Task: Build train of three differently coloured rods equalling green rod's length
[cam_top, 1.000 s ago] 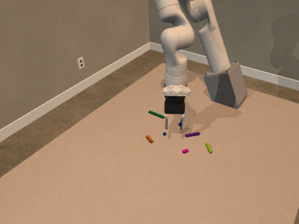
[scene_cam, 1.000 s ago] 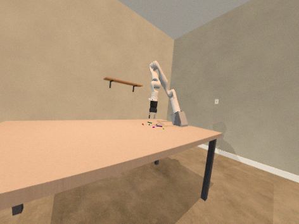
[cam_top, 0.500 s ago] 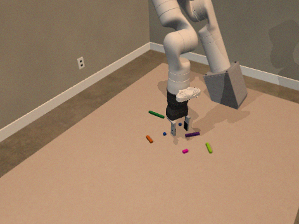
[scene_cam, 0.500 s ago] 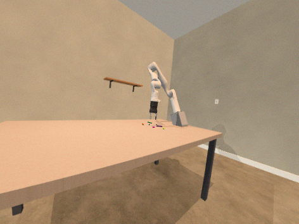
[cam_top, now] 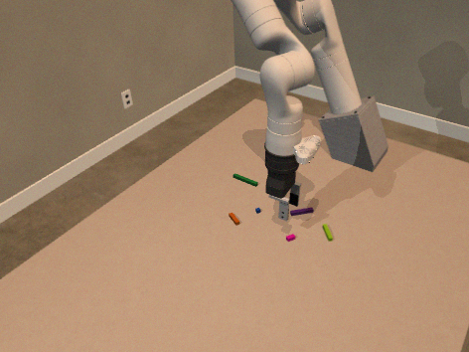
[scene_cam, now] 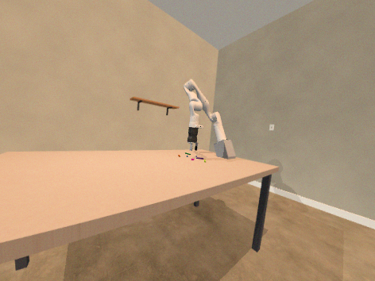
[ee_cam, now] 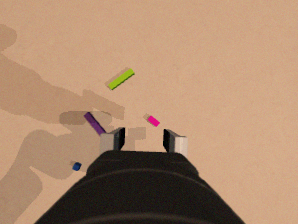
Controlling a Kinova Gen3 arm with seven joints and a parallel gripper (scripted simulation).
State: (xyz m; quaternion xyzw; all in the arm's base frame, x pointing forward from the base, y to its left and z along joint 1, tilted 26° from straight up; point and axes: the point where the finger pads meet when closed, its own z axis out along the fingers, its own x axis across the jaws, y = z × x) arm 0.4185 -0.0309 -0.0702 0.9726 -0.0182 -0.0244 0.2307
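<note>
Now: the magenta rod 2 cm ahead of my hand, 2 cm to the left of it and 9 cm below it. The rest, counted from my hand: orange rod 2 cm ahead, 14 cm to the right, 9 cm below; then lime rod 4 cm behind, 9 cm to the left, 9 cm below; then purple rod 8 cm behind, 9 cm below.
</note>
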